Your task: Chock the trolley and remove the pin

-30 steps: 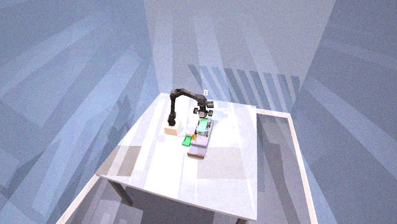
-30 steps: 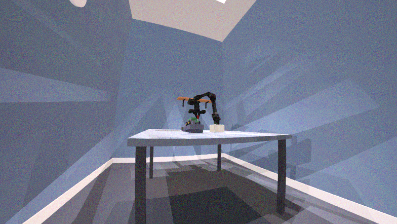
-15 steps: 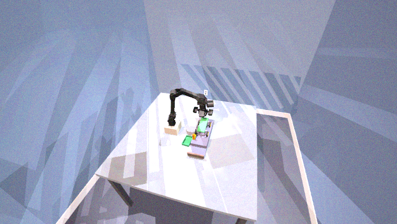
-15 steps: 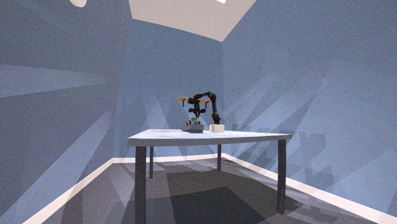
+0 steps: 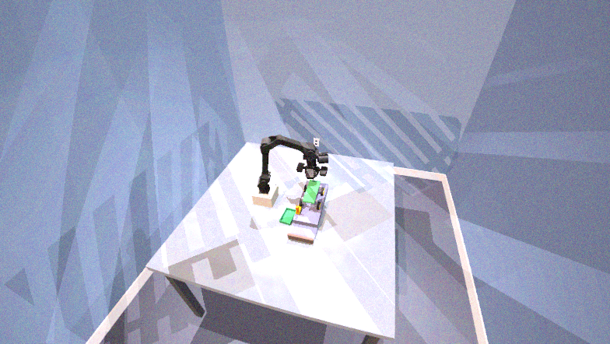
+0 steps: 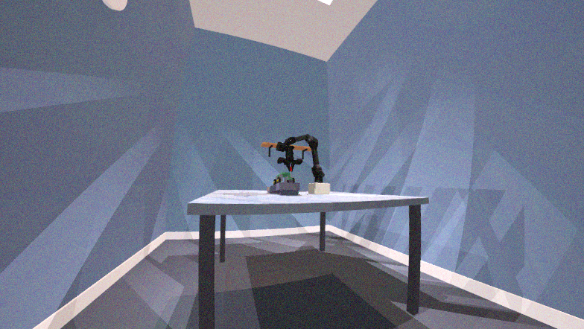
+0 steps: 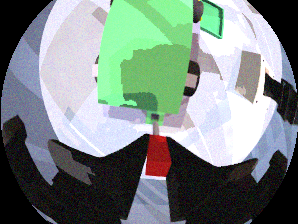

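The yellow chock is 7 cm behind my gripper tip, 20 cm to the right of it and 9 cm below it. The rest, counted from my gripper tip: green-topped trolley (1 cm ahead, 11 cm to the right, 6 cm below); red-headed stop pin (right at my gripper tip); grey ramp (12 cm to the right, 12 cm below).
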